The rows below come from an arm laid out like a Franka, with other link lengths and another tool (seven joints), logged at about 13 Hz.
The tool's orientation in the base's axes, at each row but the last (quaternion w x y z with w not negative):
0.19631, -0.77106, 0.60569, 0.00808
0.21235, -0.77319, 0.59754, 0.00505
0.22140, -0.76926, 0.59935, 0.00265
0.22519, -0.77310, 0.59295, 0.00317
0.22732, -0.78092, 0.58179, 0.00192
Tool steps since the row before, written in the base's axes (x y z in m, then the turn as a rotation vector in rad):
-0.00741, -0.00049, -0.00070, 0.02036, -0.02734, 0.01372
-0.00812, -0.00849, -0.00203, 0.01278, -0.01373, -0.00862
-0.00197, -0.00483, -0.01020, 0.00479, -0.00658, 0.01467
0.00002, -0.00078, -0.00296, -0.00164, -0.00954, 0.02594
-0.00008, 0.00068, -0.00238, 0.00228, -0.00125, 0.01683
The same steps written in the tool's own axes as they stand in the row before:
-0.00134, 0.00724, -0.00118, 0.02744, -0.01793, -0.01662
0.00604, 0.00984, -0.00299, 0.01857, -0.00637, 0.00639
0.00664, 0.00615, 0.00702, 0.00346, -0.00817, -0.01424
0.00152, 0.00115, 0.00239, 0.00119, -0.00556, -0.02710
-0.00001, 0.00076, 0.00236, -0.00263, -0.00774, -0.01494

